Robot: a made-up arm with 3 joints. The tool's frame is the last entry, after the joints.
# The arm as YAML. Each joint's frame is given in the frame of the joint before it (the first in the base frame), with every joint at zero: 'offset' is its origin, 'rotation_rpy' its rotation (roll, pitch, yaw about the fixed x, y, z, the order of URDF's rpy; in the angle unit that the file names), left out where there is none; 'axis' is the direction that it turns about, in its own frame. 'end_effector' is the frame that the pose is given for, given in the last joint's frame.
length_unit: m
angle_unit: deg
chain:
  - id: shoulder
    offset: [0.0, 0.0, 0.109]
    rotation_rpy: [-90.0, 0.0, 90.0]
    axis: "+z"
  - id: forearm
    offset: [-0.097, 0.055, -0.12]
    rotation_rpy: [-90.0, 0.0, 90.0]
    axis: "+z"
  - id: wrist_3
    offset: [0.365, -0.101, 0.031]
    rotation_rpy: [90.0, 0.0, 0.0]
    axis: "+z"
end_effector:
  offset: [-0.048, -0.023, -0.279]
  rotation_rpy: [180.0, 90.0, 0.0]
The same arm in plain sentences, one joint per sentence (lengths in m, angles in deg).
The arm has three revolute joints in a row. What follows holds with every joint at zero, and every direction is one of the base frame's. Joint 1 lies 0.109 m along +z from the base frame's origin and rotates about -x. Joint 2 lies 0.12 m along +x and 0.097 m along -y and 0.055 m along -z from joint 1 and rotates about -y. Joint 3 lies 0.101 m along -x and 0.031 m along -y and 0.365 m along -z from joint 2 and rotates about -x. The tool frame, which is the frame that the pose is given for, lies 0.279 m along +x and 0.023 m along +y and 0.048 m along +z from joint 3; its axes are parallel to the base frame's.
